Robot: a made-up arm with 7 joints. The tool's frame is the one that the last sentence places.
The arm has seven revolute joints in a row. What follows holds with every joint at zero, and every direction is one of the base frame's.
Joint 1 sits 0.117 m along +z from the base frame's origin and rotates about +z.
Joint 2 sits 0.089 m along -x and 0.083 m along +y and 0.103 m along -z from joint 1 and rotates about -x.
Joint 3 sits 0.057 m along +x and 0.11 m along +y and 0.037 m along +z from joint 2 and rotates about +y.
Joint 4 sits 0.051 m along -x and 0.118 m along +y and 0.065 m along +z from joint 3 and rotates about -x.
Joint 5 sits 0.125 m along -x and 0.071 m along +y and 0.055 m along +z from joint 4 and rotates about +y.
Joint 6 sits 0.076 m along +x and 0.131 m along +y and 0.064 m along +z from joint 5 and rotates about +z.
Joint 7 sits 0.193 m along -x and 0.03 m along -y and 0.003 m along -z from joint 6 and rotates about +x.
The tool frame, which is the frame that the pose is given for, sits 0.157 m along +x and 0.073 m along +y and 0.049 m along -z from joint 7; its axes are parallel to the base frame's.
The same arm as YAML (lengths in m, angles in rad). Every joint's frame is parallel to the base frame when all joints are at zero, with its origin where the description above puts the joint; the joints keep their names.
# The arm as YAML. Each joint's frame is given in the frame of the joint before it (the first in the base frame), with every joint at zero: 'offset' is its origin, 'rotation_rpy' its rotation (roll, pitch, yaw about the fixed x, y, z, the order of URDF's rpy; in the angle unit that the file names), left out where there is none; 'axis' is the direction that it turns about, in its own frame. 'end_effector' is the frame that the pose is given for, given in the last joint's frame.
length_unit: m
angle_unit: rad
chain:
  - id: joint 1
    offset: [0.0, 0.0, 0.117]
    axis: [0.0, 0.0, 1.0]
  - id: joint 2
    offset: [-0.089, 0.083, -0.103]
    axis: [-1.0, 0.0, 0.0]
  - id: joint 3
    offset: [0.057, 0.11, 0.037]
    axis: [0.0, 1.0, 0.0]
  - id: joint 4
    offset: [-0.051, 0.118, 0.065]
    axis: [-1.0, 0.0, 0.0]
  - id: joint 5
    offset: [-0.125, 0.071, 0.055]
    axis: [0.0, 1.0, 0.0]
  - id: joint 6
    offset: [0.076, 0.131, 0.064]
    axis: [0.0, 0.0, 1.0]
  - id: joint 7
    offset: [-0.193, -0.03, -0.003]
    axis: [1.0, 0.0, 0.0]
end_effector:
  offset: [0.157, 0.073, -0.049]

